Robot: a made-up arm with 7 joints.
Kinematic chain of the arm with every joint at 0, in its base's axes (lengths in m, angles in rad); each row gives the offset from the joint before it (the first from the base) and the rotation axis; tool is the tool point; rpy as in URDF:
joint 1: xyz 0 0 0.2 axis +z
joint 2: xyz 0 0 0 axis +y
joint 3: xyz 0 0 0.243 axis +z
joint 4: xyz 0.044 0 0 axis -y
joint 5: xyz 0.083 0 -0.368 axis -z
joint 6: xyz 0 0 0 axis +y
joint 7: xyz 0.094 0 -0.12 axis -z
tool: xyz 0 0 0 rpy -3.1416 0 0
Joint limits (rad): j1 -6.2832..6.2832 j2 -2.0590..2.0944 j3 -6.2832..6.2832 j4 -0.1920..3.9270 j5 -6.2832..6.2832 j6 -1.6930..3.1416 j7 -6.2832..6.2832
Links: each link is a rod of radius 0.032 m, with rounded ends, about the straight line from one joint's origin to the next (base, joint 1, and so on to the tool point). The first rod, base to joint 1, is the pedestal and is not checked.
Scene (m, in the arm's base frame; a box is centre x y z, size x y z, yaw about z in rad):
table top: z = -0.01
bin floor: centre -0.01 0.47 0 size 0.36 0.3 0.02 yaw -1.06
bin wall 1: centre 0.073 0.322 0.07 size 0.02 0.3 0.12 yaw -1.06
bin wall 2: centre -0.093 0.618 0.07 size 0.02 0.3 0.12 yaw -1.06
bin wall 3: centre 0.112 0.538 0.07 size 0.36 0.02 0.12 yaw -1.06
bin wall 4: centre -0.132 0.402 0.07 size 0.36 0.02 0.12 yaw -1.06
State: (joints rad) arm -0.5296 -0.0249 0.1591 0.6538 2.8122 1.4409 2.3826
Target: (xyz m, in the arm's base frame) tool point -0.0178 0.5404 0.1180
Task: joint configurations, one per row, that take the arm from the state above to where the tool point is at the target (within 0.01 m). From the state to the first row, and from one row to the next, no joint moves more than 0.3 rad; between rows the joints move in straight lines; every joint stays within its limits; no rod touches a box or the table.
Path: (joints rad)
1: -0.2519 0.0368 0.3597 0.7191 2.7876 1.4496 2.3826
2: 0.0257 0.0985 0.5602 0.7844 2.7631 1.4584 2.3826
3: 0.3034 0.1602 0.7608 0.8497 2.7385 1.4671 2.3826
4: 0.5810 0.2219 0.9614 0.9150 2.7139 1.4759 2.3826
5: 0.6106 0.3822 0.9315 0.9275 2.7314 1.3914 2.3826
6: 0.6402 0.5426 0.9017 0.9399 2.7489 1.3070 2.3826

